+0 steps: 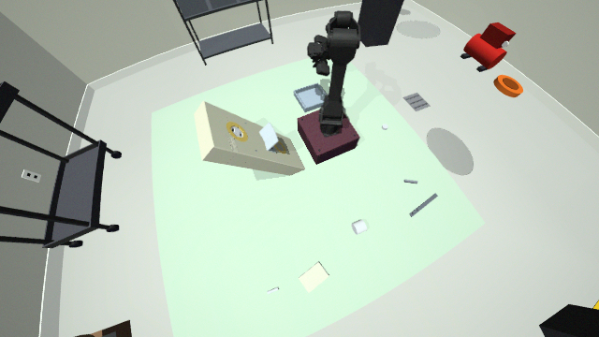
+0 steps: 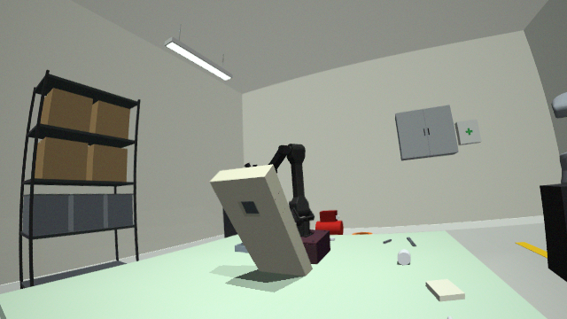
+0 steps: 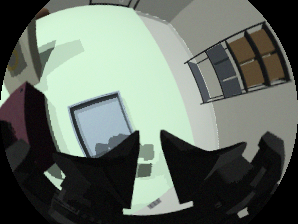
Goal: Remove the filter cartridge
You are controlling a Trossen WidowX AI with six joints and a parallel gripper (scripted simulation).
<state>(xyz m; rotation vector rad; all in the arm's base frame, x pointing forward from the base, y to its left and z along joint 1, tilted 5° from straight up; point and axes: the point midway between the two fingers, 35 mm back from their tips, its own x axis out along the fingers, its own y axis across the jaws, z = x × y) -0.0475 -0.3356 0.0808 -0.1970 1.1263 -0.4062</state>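
Now: the round filter cartridge 400 mm to the left of my gripper tip, 390 mm ahead of it and 90 mm above it. The rest, counted from my gripper tip: small white pin (880 mm to the left, 410 mm ahead, 170 mm below); then blue-grey tray (160 mm below, 60 mm to the left, 20 mm ahead); then cream pad (870 mm to the left, 260 mm ahead, 170 mm below).
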